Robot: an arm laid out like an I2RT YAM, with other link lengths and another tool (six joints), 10 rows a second.
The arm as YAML. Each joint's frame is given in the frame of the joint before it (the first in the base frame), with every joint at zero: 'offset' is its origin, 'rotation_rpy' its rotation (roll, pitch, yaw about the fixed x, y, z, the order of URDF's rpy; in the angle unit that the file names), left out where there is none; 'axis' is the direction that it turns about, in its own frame. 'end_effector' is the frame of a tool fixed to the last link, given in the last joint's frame.
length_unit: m
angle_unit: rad
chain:
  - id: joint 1
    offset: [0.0, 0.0, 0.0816]
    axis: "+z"
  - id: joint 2
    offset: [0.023, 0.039, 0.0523]
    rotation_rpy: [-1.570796, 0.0, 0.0]
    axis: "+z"
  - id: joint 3
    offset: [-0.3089, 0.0, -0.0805]
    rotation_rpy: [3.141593, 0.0, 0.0]
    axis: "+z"
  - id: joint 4
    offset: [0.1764, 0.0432, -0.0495]
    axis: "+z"
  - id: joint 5
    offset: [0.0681, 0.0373, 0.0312]
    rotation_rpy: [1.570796, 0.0, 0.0]
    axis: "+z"
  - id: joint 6
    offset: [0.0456, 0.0, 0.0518]
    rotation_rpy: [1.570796, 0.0, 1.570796]
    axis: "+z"
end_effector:
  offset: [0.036, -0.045, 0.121]
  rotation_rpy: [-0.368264, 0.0, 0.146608]
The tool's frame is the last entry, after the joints.
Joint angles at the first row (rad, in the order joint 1, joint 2, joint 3, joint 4, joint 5, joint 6):
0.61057 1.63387 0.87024 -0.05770 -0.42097 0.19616
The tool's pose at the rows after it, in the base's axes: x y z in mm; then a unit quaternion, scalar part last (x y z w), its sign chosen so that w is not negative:
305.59 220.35 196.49 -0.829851 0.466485 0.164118 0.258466
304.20 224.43 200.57 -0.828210 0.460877 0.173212 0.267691
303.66 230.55 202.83 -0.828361 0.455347 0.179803 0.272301
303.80 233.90 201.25 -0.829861 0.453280 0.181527 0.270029
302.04 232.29 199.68 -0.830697 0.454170 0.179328 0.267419
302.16 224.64 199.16 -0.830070 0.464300 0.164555 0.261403
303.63 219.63 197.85 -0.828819 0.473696 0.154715 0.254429
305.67 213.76 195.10 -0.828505 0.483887 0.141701 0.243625
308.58 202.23 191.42 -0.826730 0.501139 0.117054 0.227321
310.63 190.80 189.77 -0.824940 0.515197 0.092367 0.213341
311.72 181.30 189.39 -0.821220 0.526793 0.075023 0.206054
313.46 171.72 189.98 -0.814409 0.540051 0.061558 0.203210
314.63 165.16 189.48 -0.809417 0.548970 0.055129 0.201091
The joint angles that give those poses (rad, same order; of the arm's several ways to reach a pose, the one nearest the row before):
0.61150 1.61863 0.86354 -0.05242 -0.42349 0.19893
0.61347 1.61461 0.86554 -0.04129 -0.44593 0.21151
0.62319 1.62024 0.87484 -0.03437 -0.45746 0.22195
0.63025 1.63031 0.88055 -0.03378 -0.45714 0.22241
0.63228 1.62567 0.87089 -0.03322 -0.45051 0.21974
0.63201 1.61006 0.86216 -0.04709 -0.41345 0.21484
0.63207 1.60619 0.86448 -0.06363 -0.38443 0.21401
0.63225 1.60616 0.86784 -0.08403 -0.34816 0.20773
0.63179 1.60076 0.86454 -0.10835 -0.28326 0.19865
0.63066 1.59107 0.85921 -0.12901 -0.22280 0.18780
0.62765 1.57961 0.84901 -0.13611 -0.18026 0.18563
0.61986 1.56798 0.83889 -0.13695 -0.14646 0.19148
0.61115 1.56263 0.83149 -0.13661 -0.13005 0.19537

